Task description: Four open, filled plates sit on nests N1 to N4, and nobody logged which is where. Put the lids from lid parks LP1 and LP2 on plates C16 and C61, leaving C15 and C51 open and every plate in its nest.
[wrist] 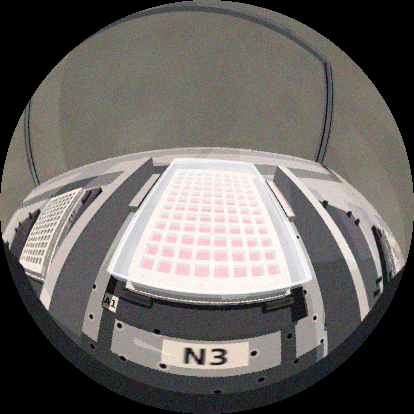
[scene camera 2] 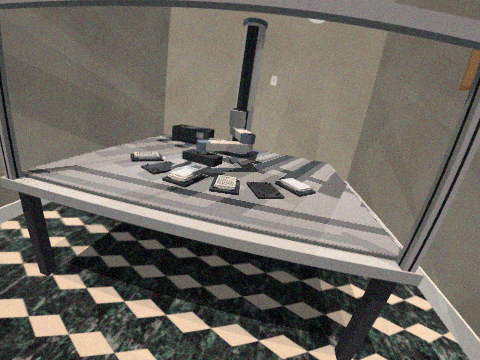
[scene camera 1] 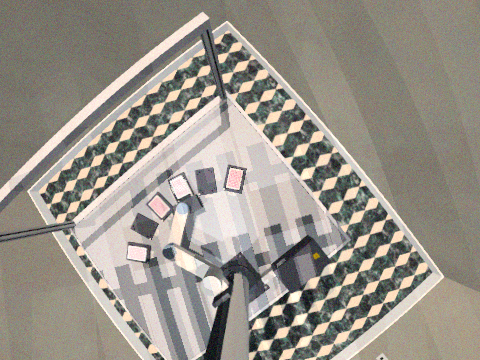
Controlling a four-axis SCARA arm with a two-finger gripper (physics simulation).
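Seen in the pictures: gripper, between the fingertips: [wrist: 214, 168] [scene camera 2: 182, 170] [scene camera 1: 177, 183]; arm's base, origin of its link: [scene camera 2: 236, 154] [scene camera 1: 237, 283].
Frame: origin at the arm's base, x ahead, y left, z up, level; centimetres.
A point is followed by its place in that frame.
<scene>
My gripper [wrist: 214, 168] @[x 73.7, y -11.3, z 5.6 cm] is shut on a clear lid [wrist: 211, 285], with a pad at each long side. The lid lies over the pink-welled plate [wrist: 220, 255] @[x 66.6, y -9.9, z 5.2 cm] in the nest marked N3 [wrist: 210, 320] @[x 64.2, y -9.3, z 2.5 cm]; whether it is fully seated is unclear. The lidded plate also shows in scene camera 1 [scene camera 1: 180, 187] @[x 70.7, y -11.3, z 5.2 cm] and scene camera 2 [scene camera 2: 184, 174] @[x 76.1, y -9.0, z 5.1 cm]. An open plate [scene camera 1: 159, 206] @[x 70.3, y 7.8, z 3.5 cm] [scene camera 2: 225, 183] @[x 73.3, y 8.4, z 3.7 cm] [wrist: 50, 232] @[x 69.1, y 4.7, z 3.9 cm] sits beside it. The outermost plate [scene camera 1: 138, 252] @[x 55.7, y 38.0, z 4.1 cm] [scene camera 2: 296, 185] @[x 59.3, y 39.6, z 4.1 cm] looks covered by a lid. Another open plate [scene camera 1: 235, 179] @[x 52.6, y -41.6, z 3.5 cm] [scene camera 2: 146, 156] @[x 56.9, y -39.4, z 3.5 cm] sits at the opposite end. Plate codes are not readable.
Two bare dark lid parks stand in the arc, one [scene camera 1: 205, 181] @[x 64.0, y -25.8, z 2.3 cm] [scene camera 2: 156, 167] @[x 66.9, y -27.5, z 2.3 cm] [wrist: 345, 230] @[x 66.4, y -27.0, z 2.3 cm] beside N3 and one [scene camera 1: 145, 225] @[x 66.8, y 23.9, z 2.3 cm] [scene camera 2: 265, 190] @[x 68.7, y 25.6, z 2.3 cm] nearer the outermost lidded plate. A dark box [scene camera 1: 300, 267] @[x -11.4, y -38.8, z 12.8 cm] [scene camera 2: 192, 133] @[x -3.5, y -37.8, z 9.3 cm] stands beside the arm's base. Frame posts [scene camera 1: 214, 62] @[x 100.3, y -69.9, z 38.7 cm] rise at the table corners.
</scene>
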